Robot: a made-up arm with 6 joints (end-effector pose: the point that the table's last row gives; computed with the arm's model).
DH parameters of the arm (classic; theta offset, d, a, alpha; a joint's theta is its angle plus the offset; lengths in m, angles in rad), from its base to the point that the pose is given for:
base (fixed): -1.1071 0 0.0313 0
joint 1: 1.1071 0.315 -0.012 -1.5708
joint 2: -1.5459 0 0.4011 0
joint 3: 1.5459 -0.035 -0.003 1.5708
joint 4: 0 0.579 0.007 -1.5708
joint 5: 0 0.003 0.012 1.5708
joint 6: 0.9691 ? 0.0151 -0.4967
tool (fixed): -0.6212 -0.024 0 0
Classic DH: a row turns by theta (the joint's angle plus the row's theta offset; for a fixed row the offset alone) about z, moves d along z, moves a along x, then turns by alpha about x.
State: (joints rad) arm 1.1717 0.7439 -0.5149 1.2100 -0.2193 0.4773
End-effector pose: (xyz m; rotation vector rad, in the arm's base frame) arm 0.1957 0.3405 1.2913 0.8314 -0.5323 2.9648
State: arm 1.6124 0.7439 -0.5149 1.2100 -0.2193 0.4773
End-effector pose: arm 0.0211 0.3828 1.2913 -0.8302 0.3022 -2.5942
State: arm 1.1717 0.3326 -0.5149 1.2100 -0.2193 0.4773
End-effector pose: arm 0.0303 -0.0516 1.3787 -0.5669 1.0500 -2.7860
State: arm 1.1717 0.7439 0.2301 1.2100 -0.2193 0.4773
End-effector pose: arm 0.3622 0.7354 1.0119 1.1073 0.4692 2.6375
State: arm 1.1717 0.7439 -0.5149 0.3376 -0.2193 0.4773
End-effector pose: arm 0.1946 0.3549 1.2883 0.2206 -0.5819 2.2497
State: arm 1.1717 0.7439 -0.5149 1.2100 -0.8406 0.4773
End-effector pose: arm 0.2457 0.2868 1.2736 1.3627 -1.1404 2.4663
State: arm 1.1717 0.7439 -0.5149 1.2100 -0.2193 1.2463
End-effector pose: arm 0.2011 0.3274 1.2907 -0.8497 0.3824 -2.2229
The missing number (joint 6, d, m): 0.1421
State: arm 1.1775 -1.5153 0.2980 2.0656 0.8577 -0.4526
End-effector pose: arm -0.4439 -0.9511 0.5109 -1.4645 -2.0333 1.8192
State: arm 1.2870 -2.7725 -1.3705 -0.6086 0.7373 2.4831
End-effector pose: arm 0.1878 0.2985 -0.4779 1.3095 1.8657 0.7722
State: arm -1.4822 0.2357 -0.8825 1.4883 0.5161 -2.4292
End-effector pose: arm 0.0190 0.2813 1.2573 -1.4099 -0.1088 -2.1081
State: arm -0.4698 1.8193 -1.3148 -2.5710 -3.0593 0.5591
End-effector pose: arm 0.5529 -0.3411 0.5956 2.5138 -0.9767 -1.2291
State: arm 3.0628 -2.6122 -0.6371 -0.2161 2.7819 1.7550
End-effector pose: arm 0.2353 -0.0194 -0.4932 -0.7367 0.3171 -0.7414
